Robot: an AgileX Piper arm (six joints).
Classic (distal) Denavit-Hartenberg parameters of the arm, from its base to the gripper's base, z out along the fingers. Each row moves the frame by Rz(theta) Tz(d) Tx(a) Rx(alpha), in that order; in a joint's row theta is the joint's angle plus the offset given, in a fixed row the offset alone. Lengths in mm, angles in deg.
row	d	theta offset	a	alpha
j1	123	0	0	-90
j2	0	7.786	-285.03	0
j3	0	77.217	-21.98	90
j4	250.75	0	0	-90
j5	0	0	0	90
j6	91	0	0	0
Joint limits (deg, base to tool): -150..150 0..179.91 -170..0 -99.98..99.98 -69.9..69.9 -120..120
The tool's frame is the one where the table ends.
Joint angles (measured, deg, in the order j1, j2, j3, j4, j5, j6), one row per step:
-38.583, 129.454, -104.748, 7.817, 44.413, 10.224
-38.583, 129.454, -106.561, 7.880, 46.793, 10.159
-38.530, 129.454, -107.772, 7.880, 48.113, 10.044
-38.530, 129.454, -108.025, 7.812, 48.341, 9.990
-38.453, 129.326, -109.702, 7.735, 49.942, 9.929
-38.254, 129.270, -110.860, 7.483, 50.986, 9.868
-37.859, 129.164, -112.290, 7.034, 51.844, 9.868
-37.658, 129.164, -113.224, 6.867, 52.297, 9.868
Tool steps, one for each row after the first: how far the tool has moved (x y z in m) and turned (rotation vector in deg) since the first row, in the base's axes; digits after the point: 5 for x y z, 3 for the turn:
0.00111, -0.00034, 0.00738, 0.442, 0.336, 0.346
0.00227, -0.00042, 0.01253, 0.498, 0.401, 0.674
0.00244, -0.00062, 0.01362, 0.415, 0.426, 0.772
0.00393, -0.00079, 0.02203, 0.240, 0.278, 1.133
0.00556, -0.00008, 0.02759, -0.063, 0.284, 1.581
0.00851, 0.00140, 0.03508, -0.816, 0.010, 2.178
0.01036, 0.00199, 0.03948, -1.239, -0.273, 2.463

